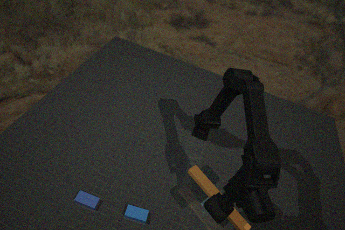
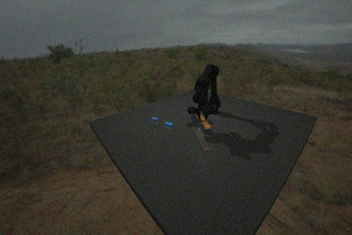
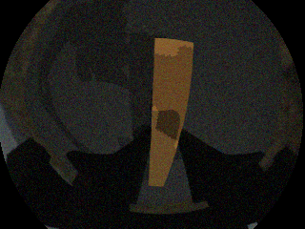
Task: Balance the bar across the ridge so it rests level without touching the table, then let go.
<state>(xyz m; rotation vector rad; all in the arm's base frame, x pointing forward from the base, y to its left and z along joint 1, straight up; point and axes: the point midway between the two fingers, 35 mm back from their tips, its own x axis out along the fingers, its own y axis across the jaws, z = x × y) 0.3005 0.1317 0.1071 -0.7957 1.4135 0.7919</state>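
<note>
My gripper tip is 1 cm past the orange bar and 2 cm to the left of it.
</note>
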